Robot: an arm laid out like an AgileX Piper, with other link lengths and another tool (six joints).
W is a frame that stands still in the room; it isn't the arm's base.
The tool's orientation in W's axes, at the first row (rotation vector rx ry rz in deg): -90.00, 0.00, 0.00
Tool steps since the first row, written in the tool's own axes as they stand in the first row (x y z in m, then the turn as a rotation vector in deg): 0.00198, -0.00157, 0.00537, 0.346, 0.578, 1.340; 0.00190, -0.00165, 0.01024, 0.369, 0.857, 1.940; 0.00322, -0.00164, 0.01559, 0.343, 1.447, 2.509; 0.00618, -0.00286, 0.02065, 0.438, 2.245, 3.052; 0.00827, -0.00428, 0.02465, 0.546, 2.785, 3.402
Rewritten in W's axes. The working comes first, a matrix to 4 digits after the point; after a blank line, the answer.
The tool's axes in the first row as the columns of a matrix, in W's axes (used below as rounded here):
1.0000, 0.0000, 0.0000
0.0000, 0.0000, 1.0000
0.0000, -1.0000, 0.0000

0.00198, 0.00537, 0.00157, 0.346, 1.340, -0.578; 0.00190, 0.01024, 0.00165, 0.369, 1.940, -0.857; 0.00322, 0.01559, 0.00164, 0.343, 2.509, -1.447; 0.00618, 0.02065, 0.00286, 0.438, 3.052, -2.245; 0.00827, 0.02465, 0.00428, 0.546, 3.402, -2.785
